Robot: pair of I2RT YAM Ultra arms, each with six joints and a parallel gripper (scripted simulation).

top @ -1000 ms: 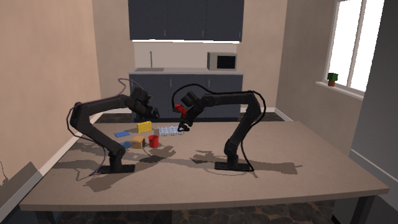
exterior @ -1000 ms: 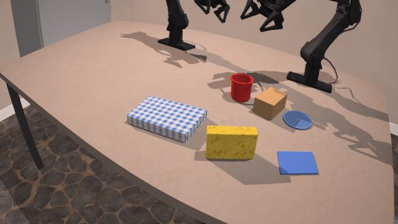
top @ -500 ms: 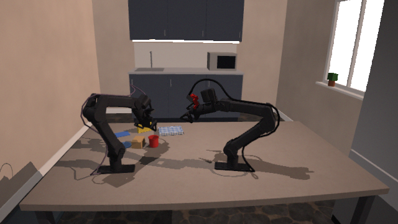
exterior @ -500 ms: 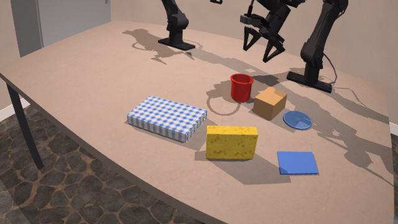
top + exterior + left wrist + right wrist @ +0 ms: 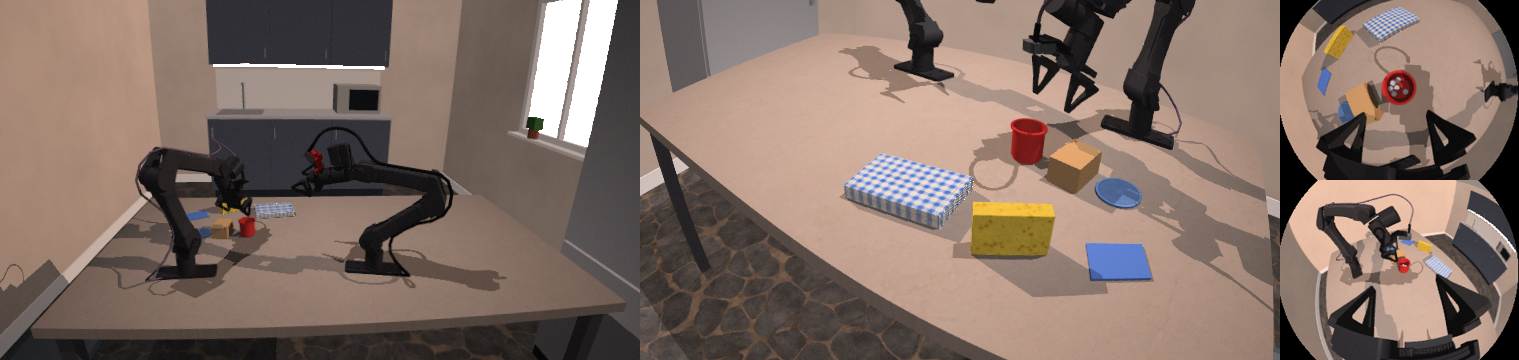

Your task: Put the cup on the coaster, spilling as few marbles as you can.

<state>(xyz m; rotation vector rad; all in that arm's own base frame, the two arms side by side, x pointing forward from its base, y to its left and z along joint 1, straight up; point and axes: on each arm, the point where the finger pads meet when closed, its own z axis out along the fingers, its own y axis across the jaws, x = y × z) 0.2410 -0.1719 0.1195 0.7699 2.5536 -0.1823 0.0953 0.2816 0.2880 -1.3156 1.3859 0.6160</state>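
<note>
My left hand is 4 cm short of the red cup, 3 cm to the left of it and 9 cm above it. Also, from my left hand: blue square pad 23 cm ahead, 23 cm to the left, 12 cm below; then box 5 cm ahead, 8 cm to the left, 10 cm below.
</note>
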